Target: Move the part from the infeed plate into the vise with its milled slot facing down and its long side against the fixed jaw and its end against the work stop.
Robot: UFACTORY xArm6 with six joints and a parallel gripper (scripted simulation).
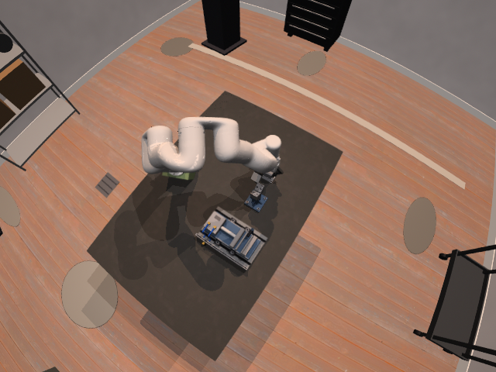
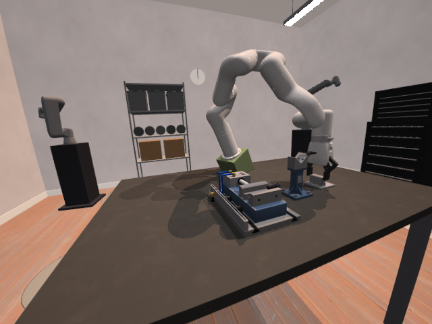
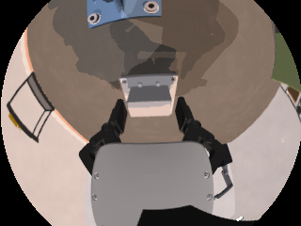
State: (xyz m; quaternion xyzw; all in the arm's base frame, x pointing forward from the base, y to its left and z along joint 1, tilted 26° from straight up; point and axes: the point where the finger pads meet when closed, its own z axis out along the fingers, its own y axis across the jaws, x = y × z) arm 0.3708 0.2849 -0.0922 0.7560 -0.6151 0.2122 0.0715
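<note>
Right now the part is 1 cm to the left of my hand and 2 cm below it. Also, from my hand: air cylinder (1 cm behind, 39 cm to the right, 3 cm above); grey rail (10 cm ahead, 47 cm to the right, 2 cm below).
</note>
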